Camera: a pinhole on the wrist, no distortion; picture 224 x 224 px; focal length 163.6 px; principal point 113.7 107.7 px. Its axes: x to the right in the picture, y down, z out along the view. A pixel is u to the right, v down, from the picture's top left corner.
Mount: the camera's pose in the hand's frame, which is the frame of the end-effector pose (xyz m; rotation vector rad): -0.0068 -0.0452 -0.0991 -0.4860 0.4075 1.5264
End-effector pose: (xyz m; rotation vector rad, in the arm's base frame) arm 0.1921 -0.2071 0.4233 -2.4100 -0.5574 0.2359
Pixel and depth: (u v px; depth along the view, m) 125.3 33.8 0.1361
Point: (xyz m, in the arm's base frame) 0.2436 -0.2045 0.3883
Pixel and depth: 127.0 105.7 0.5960
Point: 0.1591 -0.2337 -0.0677
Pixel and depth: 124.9 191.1 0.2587
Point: 0.0619 -0.2929 0.2804
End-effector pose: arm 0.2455 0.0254 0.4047 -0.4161 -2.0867 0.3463
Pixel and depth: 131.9 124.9 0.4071
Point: 0.1272 0.1700 0.1564
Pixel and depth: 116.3 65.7 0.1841
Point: 0.1907 0.0860 0.3768
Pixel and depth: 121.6 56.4 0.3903
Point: 0.0342 0.2137 0.2895
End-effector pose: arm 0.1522 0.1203 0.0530 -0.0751 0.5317 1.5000
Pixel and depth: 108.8 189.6 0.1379
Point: 0.1349 0.0521 0.1050
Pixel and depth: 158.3 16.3 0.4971
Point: -0.1052 0.4765 0.2812
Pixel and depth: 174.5 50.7 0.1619
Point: 0.0637 0.1708 0.0689
